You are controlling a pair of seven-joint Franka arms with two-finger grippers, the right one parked.
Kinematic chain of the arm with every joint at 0, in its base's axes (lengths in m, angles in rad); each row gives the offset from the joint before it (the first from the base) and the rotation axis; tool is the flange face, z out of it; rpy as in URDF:
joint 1: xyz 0 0 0.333 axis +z
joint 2: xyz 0 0 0 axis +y
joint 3: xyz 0 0 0.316 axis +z
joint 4: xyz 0.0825 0 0 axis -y
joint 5: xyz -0.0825 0 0.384 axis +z
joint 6: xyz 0 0 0 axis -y
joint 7: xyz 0.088 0 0 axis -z
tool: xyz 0 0 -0.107 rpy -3.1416 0 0
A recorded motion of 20 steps. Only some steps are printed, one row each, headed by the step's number.
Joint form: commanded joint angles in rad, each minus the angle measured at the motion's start. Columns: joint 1, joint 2, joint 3, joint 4, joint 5, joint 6, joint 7.
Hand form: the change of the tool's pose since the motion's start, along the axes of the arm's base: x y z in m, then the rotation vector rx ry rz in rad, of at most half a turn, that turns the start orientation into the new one. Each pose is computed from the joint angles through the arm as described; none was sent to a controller.
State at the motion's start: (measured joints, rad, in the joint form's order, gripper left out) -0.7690 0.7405 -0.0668 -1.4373 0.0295 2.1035 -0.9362
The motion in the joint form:
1: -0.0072 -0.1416 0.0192 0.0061 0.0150 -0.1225 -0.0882
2: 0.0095 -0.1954 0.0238 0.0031 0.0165 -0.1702 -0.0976
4: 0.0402 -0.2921 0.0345 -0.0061 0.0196 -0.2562 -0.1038
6: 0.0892 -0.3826 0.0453 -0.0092 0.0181 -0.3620 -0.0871
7: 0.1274 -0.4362 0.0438 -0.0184 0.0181 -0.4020 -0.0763
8: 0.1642 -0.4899 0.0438 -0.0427 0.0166 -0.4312 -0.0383
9: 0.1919 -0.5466 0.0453 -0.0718 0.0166 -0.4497 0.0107
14: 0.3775 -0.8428 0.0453 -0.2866 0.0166 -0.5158 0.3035
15: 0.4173 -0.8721 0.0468 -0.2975 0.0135 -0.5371 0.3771
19: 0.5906 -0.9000 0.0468 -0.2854 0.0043 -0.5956 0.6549
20: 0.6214 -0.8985 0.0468 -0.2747 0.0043 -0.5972 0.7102
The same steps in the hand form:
1: 0.0008 0.0100 0.0935 0.0086 -0.0451 0.0881
2: 0.0064 0.0254 0.1260 0.0117 -0.0525 0.1181
4: 0.0132 0.0577 0.1816 0.0205 -0.0628 0.1652
6: 0.0218 0.1026 0.2323 0.0396 -0.0532 0.2110
7: 0.0259 0.1303 0.2598 0.0378 -0.0558 0.2386
8: 0.0273 0.1583 0.2803 0.0371 -0.0533 0.2387
9: 0.0243 0.1823 0.3003 0.0311 -0.0583 0.2199
14: -0.0082 0.3192 0.3619 0.0223 -0.0582 0.1162
15: -0.0105 0.3429 0.3701 0.0195 -0.0505 0.0851
19: -0.0004 0.4298 0.3849 0.0063 -0.0164 -0.0164
20: 0.0028 0.4447 0.3891 0.0023 -0.0215 -0.0407

